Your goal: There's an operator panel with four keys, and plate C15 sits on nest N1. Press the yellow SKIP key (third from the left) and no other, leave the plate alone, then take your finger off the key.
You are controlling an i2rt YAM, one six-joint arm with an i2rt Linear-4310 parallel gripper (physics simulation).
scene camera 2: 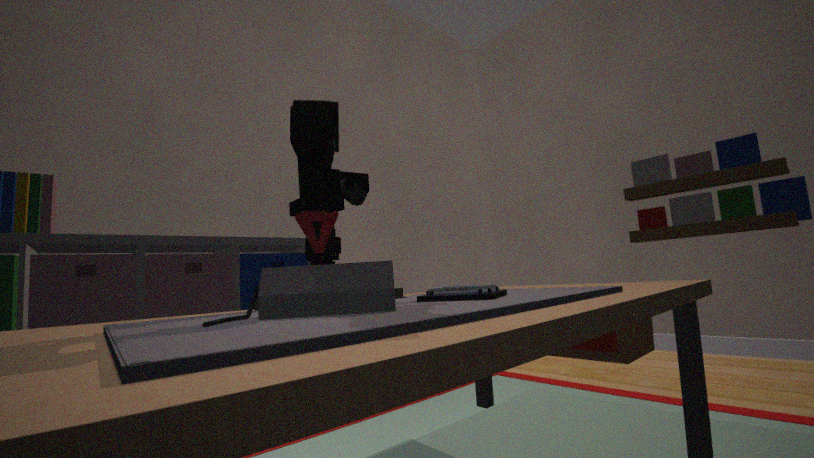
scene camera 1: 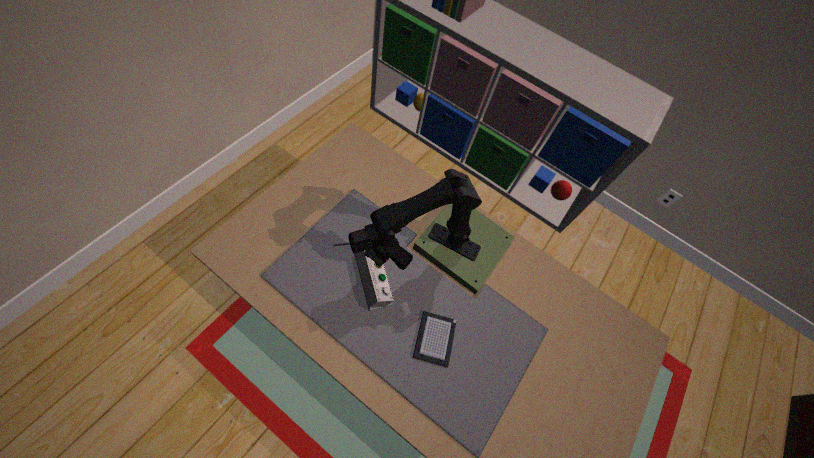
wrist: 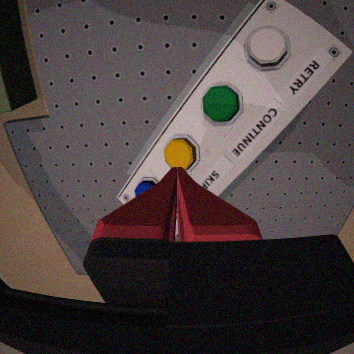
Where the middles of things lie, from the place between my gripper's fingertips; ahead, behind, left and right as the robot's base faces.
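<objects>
There is the yellow SKIP button (wrist: 178,152), and my hand is 1 cm to the left of it and 4 cm above it. Measured from my hand, the green CONTINUE button (wrist: 219,103) is 3 cm to the left, 4 cm ahead and 4 cm below, while the white RETRY button (wrist: 266,45) is 6 cm to the left, 7 cm ahead and 4 cm below.
</objects>
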